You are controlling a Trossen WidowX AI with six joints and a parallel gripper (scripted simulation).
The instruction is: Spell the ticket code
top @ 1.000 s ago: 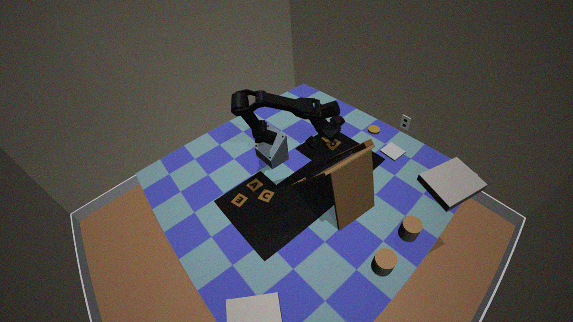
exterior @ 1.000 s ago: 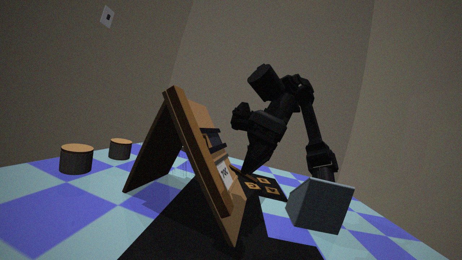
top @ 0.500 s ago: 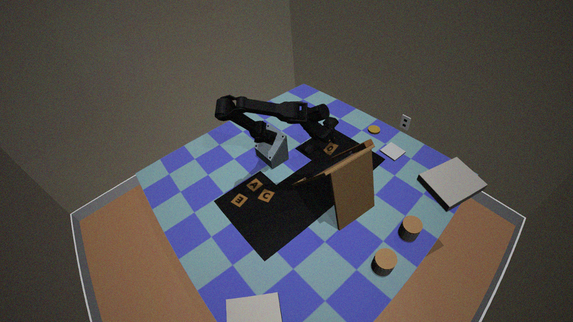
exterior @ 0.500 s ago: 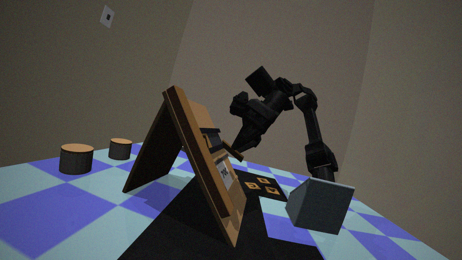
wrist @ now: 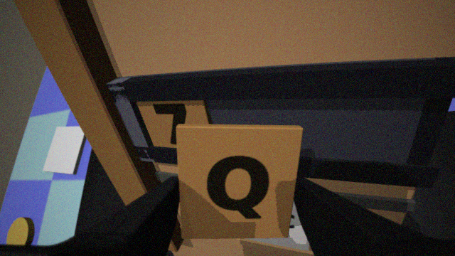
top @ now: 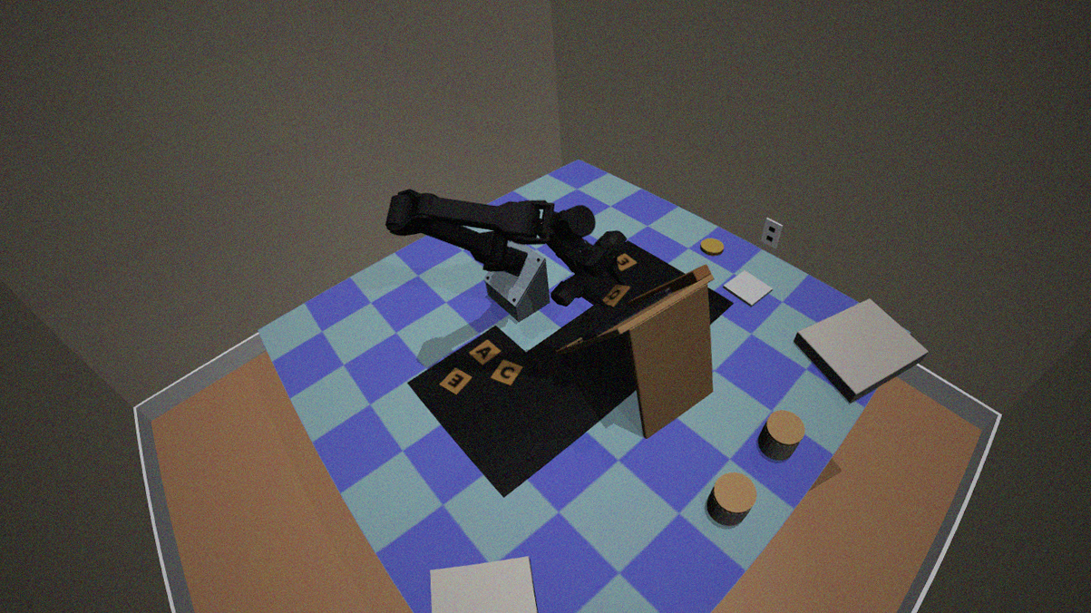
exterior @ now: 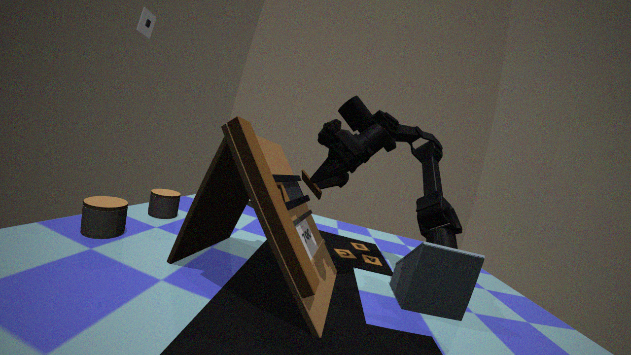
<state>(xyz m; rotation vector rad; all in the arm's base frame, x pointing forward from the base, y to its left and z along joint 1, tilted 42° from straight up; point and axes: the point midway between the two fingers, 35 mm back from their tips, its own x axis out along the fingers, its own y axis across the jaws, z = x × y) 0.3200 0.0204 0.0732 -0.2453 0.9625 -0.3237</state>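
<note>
The white ticket lies 100 mm below my gripper tip, 20 mm behind it and 10 mm to the left of it. Round my gripper tip: black mat (200 mm below, 130 mm behind); small white plate (420 mm to the left, 200 mm below, 160 mm ahead); q tile (right at my gripper tip).
</note>
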